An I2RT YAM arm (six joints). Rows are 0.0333 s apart.
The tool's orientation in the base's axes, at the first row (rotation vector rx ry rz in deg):
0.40 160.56 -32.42
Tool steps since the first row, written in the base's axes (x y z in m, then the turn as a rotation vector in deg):
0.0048 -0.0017 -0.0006 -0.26 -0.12 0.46
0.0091 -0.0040 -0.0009 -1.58 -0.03 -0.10
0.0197 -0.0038 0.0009 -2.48 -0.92 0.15
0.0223 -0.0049 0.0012 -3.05 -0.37 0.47
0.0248 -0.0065 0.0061 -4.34 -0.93 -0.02
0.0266 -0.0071 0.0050 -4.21 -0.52 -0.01
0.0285 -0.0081 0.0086 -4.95 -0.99 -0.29
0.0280 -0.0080 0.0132 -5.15 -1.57 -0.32
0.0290 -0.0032 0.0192 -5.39 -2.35 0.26
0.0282 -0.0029 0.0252 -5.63 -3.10 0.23
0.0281 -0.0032 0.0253 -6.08 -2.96 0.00
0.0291 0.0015 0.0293 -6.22 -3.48 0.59
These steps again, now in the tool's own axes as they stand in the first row. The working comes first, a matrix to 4 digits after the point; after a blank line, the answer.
The tool's axes in the first row as the columns of a matrix, in the base's axes (used below as rounded here):
-0.9603 0.0599 0.2725
-0.0505 0.9232 -0.3810
-0.2744 -0.3796 -0.8835

-0.0044 -0.0011 0.0025 0.13 -0.30 -0.43
-0.0083 -0.0028 0.0048 1.55 -0.08 -0.33
-0.0190 -0.0027 0.0060 2.39 -1.05 -0.46
-0.0215 -0.0036 0.0069 2.82 -0.70 -1.11
-0.0252 -0.0068 0.0038 4.22 -1.11 -0.81
-0.0266 -0.0069 0.0055 4.07 -0.73 -0.94
-0.0293 -0.0090 0.0033 4.88 -1.10 -0.72
-0.0301 -0.0107 -0.0010 5.11 -1.64 -0.52
-0.0330 -0.0085 -0.0078 5.22 -2.59 -0.80
-0.0338 -0.0106 -0.0135 5.50 -3.29 -0.56
-0.0338 -0.0109 -0.0135 5.99 -3.10 -0.53
-0.0361 -0.0080 -0.0185 5.99 -3.81 -0.89

